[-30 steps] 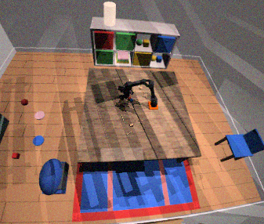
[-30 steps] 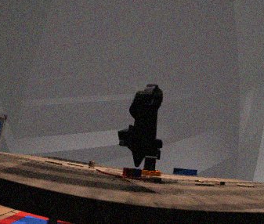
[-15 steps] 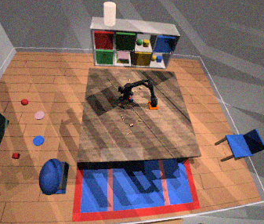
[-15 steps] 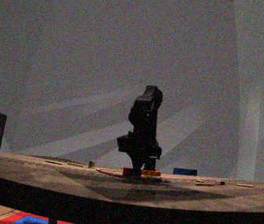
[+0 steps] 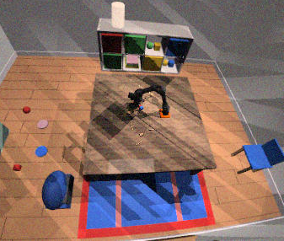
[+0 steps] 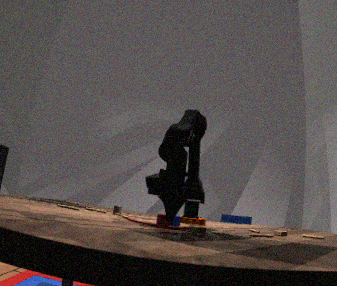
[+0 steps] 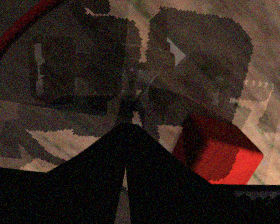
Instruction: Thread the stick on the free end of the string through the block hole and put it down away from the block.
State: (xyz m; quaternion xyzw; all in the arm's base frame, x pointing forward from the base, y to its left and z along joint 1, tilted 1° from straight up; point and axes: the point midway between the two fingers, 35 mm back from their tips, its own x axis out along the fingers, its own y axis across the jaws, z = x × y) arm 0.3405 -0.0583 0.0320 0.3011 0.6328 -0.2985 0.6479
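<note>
My gripper tip is now 4 cm past the red block and 2 cm to the left of it. Also, from my gripper tip: tan wooden cylinder 20 cm to the right, 19 cm behind; blue block 6 cm behind, 1 cm to the left; thin pale wooden stick 14 cm to the right, 7 cm behind, 1 cm below.
</note>
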